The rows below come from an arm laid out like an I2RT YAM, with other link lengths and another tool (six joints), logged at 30 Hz.
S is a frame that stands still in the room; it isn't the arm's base.
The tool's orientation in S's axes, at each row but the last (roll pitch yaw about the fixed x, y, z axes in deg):
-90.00 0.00 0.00
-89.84 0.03 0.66
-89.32 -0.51 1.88
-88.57 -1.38 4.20
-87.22 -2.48 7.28
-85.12 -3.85 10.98
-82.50 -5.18 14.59
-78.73 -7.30 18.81
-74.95 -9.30 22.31
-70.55 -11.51 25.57
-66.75 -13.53 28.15
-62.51 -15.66 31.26
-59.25 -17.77 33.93
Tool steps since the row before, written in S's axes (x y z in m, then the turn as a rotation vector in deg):
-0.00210 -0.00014 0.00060 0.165 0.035 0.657
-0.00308 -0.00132 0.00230 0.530 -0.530 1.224
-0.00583 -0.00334 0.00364 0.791 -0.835 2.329
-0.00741 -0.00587 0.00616 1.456 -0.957 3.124
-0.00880 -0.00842 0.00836 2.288 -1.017 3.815
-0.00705 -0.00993 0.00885 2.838 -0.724 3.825
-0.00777 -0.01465 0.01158 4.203 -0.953 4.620
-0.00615 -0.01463 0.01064 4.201 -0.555 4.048
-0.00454 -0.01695 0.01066 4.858 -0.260 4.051
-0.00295 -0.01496 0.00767 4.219 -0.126 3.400
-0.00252 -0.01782 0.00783 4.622 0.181 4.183
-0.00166 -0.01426 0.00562 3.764 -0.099 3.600
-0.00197 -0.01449 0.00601 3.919 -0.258 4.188
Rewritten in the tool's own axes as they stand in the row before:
-0.00210 -0.00060 -0.00014 0.165 -0.657 0.035
-0.00310 -0.00230 -0.00128 0.523 -1.226 -0.533
-0.00590 -0.00373 -0.00310 0.784 -2.332 -0.833
-0.00767 -0.00648 -0.00515 1.457 -3.115 -0.984
-0.00943 -0.00912 -0.00680 2.304 -3.777 -1.117
-0.00820 -0.01010 -0.00757 2.899 -3.732 -0.937
-0.01012 -0.01403 -0.01048 4.229 -4.478 -1.409
-0.00910 -0.01398 -0.00931 4.281 -3.832 -1.153
-0.00877 -0.01544 -0.01030 4.993 -3.716 -1.160
-0.00740 -0.01287 -0.00842 4.354 -3.080 -0.964
-0.00850 -0.01501 -0.00936 5.024 -3.640 -0.636
-0.00697 -0.01214 -0.00645 4.020 -3.258 -0.602
-0.00742 -0.01305 -0.00494 4.238 -3.840 -0.510

